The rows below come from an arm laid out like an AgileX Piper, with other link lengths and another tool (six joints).
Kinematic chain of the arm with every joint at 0, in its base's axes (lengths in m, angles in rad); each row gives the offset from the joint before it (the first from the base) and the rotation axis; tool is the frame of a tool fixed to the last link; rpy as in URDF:
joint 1: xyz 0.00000 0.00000 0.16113 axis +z
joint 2: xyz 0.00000 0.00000 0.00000 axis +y
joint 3: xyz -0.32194 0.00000 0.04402 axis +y
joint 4: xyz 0.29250 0.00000 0.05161 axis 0.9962 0 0.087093
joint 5: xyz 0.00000 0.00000 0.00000 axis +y
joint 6: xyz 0.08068 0.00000 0.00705 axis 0.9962 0 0.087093
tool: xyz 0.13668 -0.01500 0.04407 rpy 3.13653 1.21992 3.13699
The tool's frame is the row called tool.
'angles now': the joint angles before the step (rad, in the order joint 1, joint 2, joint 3, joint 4, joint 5, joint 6). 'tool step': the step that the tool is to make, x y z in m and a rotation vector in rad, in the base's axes. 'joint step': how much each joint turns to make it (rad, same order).
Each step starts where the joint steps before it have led.
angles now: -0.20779 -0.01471 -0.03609 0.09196 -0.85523 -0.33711
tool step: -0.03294 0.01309 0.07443 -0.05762 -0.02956 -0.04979
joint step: 0.00005 -0.00001 -0.25161 -0.00408 0.20681 -0.07870
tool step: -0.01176 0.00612 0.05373 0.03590 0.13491 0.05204
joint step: -0.00004 0.01824 -0.26996 0.02891 0.39330 0.00405
